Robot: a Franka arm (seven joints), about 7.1 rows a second.
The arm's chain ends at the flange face. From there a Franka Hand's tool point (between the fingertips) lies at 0.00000 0.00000 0.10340 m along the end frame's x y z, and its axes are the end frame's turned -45 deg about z.
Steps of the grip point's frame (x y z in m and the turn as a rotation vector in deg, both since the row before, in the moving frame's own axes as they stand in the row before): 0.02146 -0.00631 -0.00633 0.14 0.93 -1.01; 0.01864 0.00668 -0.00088 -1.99 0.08 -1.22; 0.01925 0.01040 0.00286 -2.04 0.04 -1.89; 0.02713 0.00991 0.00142 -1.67 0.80 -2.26; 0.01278 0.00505 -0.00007 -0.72 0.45 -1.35; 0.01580 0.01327 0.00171 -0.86 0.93 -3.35; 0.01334 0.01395 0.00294 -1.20 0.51 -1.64; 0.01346 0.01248 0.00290 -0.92 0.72 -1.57; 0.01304 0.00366 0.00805 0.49 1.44 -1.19; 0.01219 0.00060 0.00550 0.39 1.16 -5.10
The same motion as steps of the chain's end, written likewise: 0.00972 -0.01826 -0.00632 0.76 0.56 -1.01; 0.01524 -0.01087 -0.00082 -1.35 1.46 -1.22; 0.01827 -0.00877 0.00293 -1.41 1.47 -1.89; 0.02302 -0.01322 0.00147 -0.62 1.75 -2.26; 0.01111 -0.00579 -0.00006 -0.19 0.83 -1.35; 0.01828 -0.00163 0.00174 0.05 1.27 -3.35; 0.01710 -0.00042 0.00297 -0.49 1.21 -1.64; 0.01625 -0.00092 0.00292 -0.14 1.16 -1.57; 0.01062 -0.00416 0.00809 1.36 0.67 -1.19; 0.00815 -0.00618 0.00552 1.10 0.54 -5.10
